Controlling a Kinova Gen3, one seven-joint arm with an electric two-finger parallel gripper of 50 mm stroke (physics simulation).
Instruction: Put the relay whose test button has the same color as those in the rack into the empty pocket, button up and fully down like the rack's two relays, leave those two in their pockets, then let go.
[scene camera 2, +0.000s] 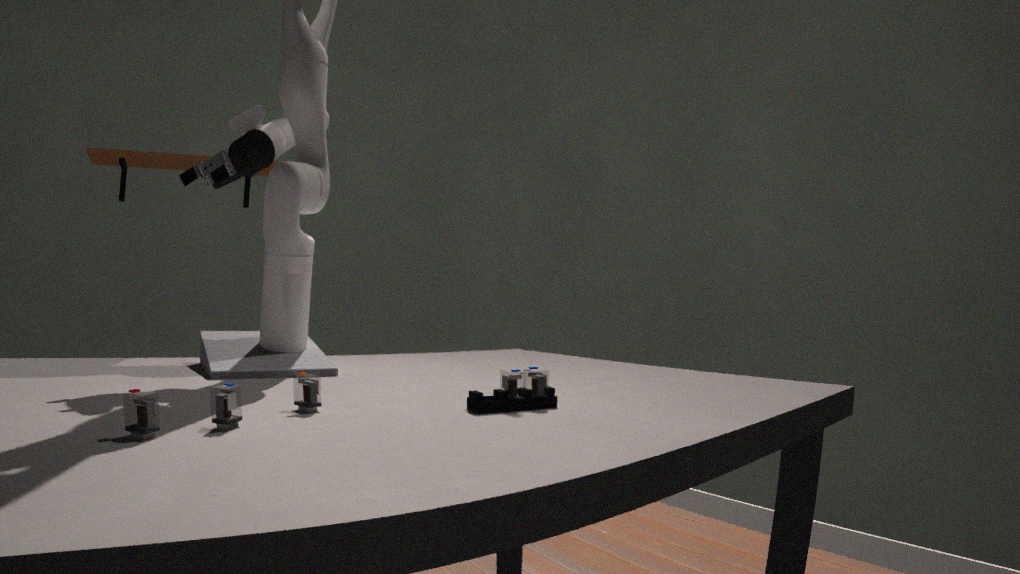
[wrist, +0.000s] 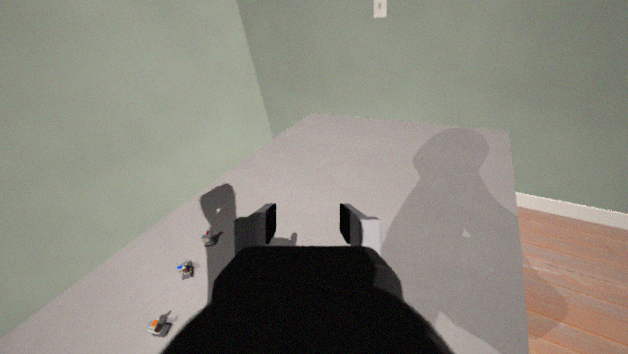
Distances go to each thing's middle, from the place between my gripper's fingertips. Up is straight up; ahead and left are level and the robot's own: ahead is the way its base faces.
Now: hand 350 mm short of the black rack (scene camera 2: 476, 402), 410 mm to the right of it and 310 mm above it.
